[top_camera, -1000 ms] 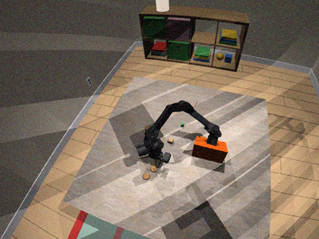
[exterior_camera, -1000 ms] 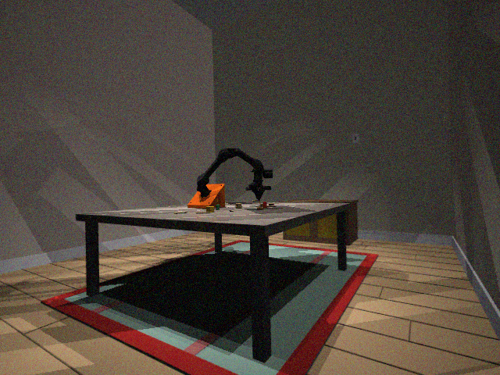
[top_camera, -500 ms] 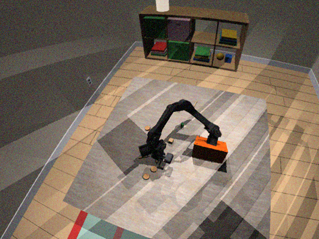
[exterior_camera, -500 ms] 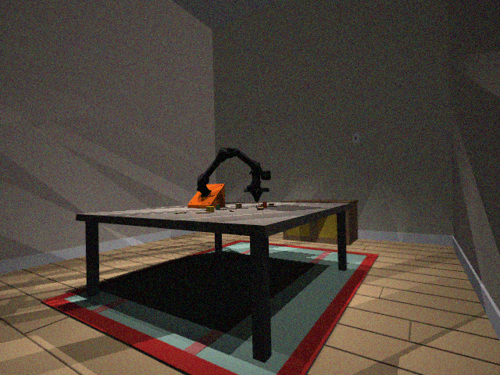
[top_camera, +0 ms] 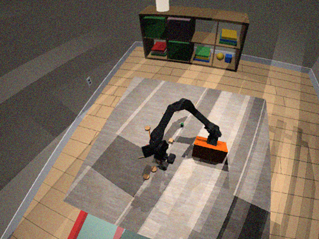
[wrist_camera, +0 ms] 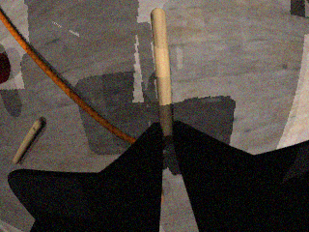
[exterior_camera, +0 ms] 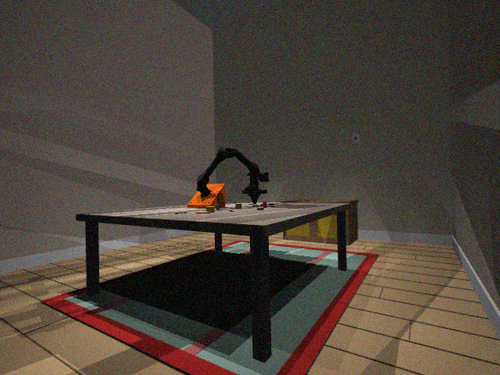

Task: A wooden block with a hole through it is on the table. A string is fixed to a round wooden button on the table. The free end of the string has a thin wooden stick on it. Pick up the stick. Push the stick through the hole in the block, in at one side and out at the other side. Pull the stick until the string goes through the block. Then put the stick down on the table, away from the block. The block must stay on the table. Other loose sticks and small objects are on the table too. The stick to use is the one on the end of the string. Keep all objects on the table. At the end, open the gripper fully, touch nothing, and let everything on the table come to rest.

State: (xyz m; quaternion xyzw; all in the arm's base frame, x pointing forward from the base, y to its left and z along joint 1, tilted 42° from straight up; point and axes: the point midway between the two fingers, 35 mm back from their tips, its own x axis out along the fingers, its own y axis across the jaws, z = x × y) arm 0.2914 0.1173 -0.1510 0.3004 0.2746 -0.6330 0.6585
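Right now the wooden block is 10 mm behind my gripper tip and 170 mm to the right of it. Round my gripper tip: small red object (130 mm ahead, 60 mm to the right); then small green object (40 mm behind, 330 mm to the right); then round wooden button (200 mm ahead, 220 mm to the right, 10 mm below).
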